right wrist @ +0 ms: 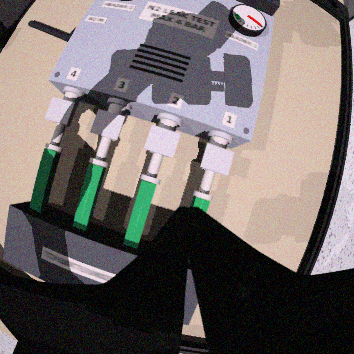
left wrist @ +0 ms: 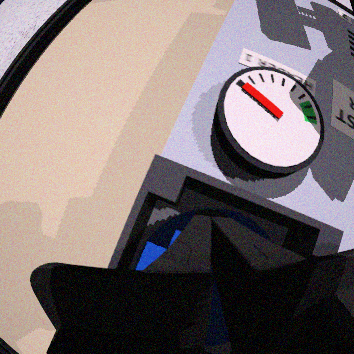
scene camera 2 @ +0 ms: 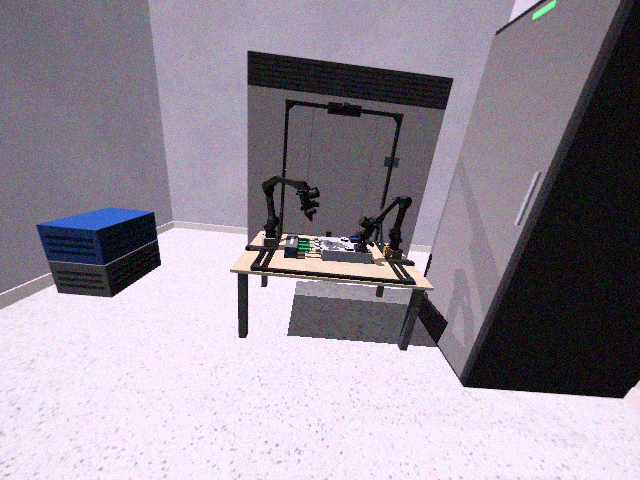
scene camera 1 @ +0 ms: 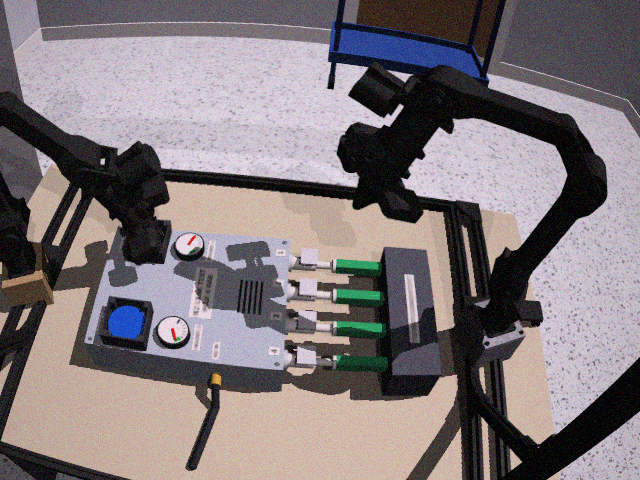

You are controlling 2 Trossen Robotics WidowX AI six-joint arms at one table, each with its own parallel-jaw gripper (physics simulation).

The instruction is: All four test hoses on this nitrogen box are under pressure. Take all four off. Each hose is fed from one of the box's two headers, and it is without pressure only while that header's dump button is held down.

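Observation:
The grey nitrogen box lies on the table. Four green test hoses are plugged into its ports through white couplers. They also show in the right wrist view. My left gripper is shut and empty, its tips in the housing of a blue dump button. The gauge beside it has its red needle away from the green mark. The second blue button is uncovered. My right gripper is shut and empty, above hose 1.
A dark grey block holds the hoses' far ends. A black supply hose with a yellow fitting leaves the box's front. A black frame rail borders the table. A blue cart stands behind the table.

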